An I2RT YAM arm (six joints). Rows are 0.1 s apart.
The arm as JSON. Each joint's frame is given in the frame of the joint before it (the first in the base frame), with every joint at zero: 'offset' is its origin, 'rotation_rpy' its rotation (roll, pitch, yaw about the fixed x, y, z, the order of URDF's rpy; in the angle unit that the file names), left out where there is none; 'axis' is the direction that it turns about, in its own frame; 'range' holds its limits. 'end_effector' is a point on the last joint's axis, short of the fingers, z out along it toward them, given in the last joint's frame.
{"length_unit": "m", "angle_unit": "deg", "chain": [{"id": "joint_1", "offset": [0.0, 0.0, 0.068], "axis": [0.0, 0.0, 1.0], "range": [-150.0, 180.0]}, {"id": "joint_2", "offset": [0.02, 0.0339, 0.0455], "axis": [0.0, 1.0, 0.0], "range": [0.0, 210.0]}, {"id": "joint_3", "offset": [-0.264, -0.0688, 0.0], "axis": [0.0, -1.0, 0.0], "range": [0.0, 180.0]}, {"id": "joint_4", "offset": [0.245, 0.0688, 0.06], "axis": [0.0, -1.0, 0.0], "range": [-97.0, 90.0]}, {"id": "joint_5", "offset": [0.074, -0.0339, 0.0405], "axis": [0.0, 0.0, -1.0], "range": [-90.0, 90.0]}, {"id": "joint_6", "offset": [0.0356, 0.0, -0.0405], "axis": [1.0, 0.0, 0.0], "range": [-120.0, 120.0]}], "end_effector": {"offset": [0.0, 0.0, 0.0], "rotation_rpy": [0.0, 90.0, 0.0]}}
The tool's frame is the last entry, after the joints.
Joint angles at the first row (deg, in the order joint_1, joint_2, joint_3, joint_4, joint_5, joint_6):
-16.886, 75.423, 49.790, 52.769, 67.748, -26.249
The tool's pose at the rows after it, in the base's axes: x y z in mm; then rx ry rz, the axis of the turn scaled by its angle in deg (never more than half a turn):
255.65, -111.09, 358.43, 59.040, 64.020, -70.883
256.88, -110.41, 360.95, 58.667, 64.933, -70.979
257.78, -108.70, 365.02, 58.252, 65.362, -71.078
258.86, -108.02, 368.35, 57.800, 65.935, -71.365
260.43, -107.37, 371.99, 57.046, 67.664, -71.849
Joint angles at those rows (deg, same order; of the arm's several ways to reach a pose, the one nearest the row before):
-16.730, 74.675, 49.909, 50.736, 67.106, -24.742
-16.526, 74.531, 50.725, 48.709, 67.040, -24.456
-16.132, 74.420, 51.578, 47.773, 67.112, -24.951
-15.938, 74.425, 52.415, 46.721, 67.064, -25.401
-15.730, 74.223, 53.704, 43.343, 66.907, -25.170

